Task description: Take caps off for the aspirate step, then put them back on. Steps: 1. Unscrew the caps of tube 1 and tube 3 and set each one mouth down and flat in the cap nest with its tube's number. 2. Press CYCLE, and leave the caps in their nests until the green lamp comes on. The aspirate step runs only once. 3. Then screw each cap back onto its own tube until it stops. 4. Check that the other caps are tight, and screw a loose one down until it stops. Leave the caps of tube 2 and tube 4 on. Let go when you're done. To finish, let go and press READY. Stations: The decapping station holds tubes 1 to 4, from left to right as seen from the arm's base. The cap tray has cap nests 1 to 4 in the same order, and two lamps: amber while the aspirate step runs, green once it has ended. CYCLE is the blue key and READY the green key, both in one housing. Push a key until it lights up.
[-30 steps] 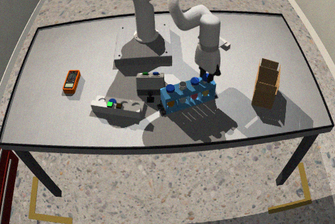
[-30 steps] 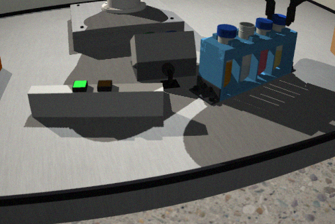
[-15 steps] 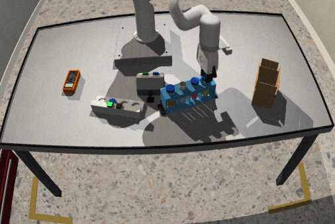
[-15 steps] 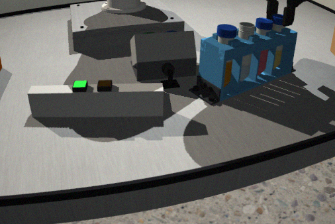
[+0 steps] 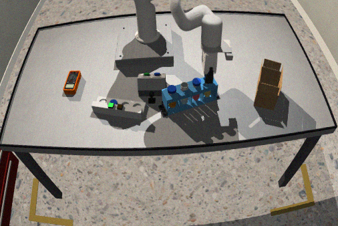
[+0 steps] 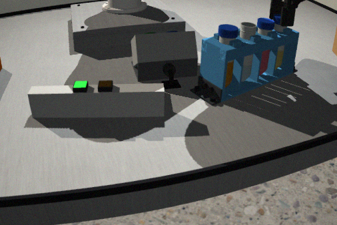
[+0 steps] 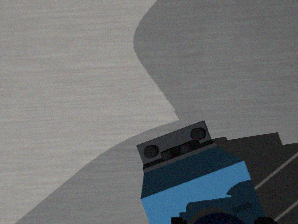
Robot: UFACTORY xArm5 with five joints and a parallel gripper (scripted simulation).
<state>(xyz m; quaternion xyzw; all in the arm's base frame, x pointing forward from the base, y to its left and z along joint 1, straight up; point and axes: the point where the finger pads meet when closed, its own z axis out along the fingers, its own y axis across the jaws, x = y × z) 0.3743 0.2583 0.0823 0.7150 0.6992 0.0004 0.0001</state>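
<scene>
The blue cap lies 5 cm to the right of my hand, 2 cm below it and 2 cm ahead of it. Round my hand: blue key: 21 cm to the right, 8 cm behind, 6 cm below; then green key: 25 cm to the right, 8 cm behind, 6 cm below; then grey key housing: 23 cm to the right, 8 cm below, 6 cm behind.
</scene>
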